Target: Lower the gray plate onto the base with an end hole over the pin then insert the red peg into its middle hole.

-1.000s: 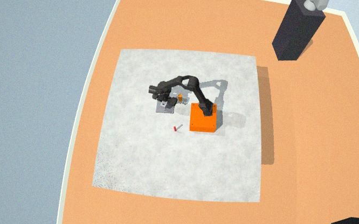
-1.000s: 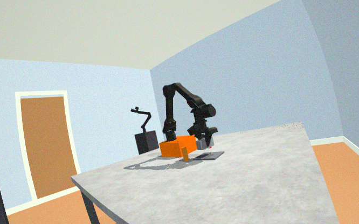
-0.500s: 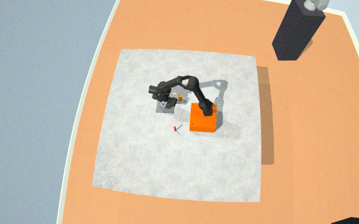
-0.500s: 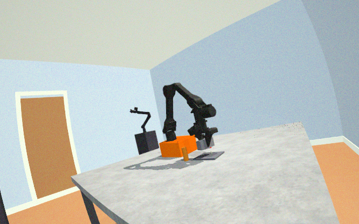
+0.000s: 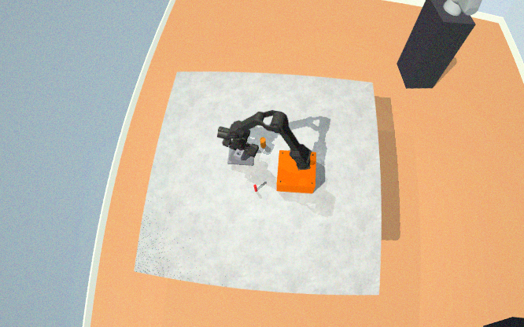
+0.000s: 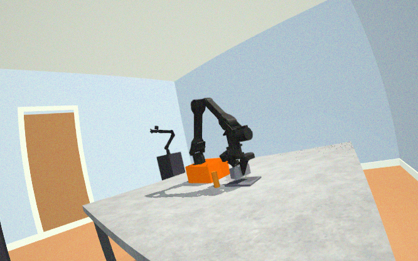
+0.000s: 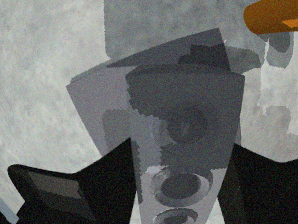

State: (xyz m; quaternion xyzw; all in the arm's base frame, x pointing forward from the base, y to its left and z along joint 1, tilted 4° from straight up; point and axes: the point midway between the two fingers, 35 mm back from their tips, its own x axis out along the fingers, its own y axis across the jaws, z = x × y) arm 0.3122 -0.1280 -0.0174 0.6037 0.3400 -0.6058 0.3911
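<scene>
My gripper tip is now 1 cm short of the gray base, 1 cm to the right of it and 3 cm above it. The rest, counted from my gripper tip: red peg 6 cm behind, 21 cm to the left; then gray plate 3 cm above.
</scene>
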